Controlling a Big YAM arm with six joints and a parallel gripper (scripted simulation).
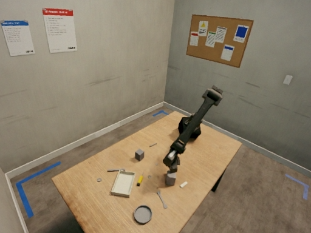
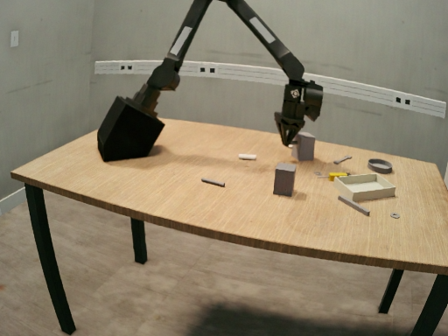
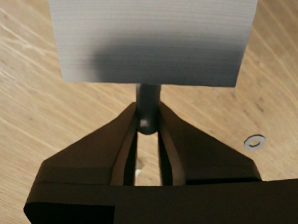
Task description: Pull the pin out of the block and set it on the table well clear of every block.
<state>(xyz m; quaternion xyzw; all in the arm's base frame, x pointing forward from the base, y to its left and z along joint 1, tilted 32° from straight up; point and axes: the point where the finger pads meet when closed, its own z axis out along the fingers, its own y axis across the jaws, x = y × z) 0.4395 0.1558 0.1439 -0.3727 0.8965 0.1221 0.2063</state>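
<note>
The short grey pin is 3 cm to the left of my hand and 2 cm ahead of it. Also, from my hand: spanner: 18 cm ahead, 12 cm to the left, 5 cm below; then white tray: 31 cm ahead, 11 cm to the right, 4 cm below; then grey ring dish: 33 cm ahead, 13 cm to the left, 4 cm below.
</note>
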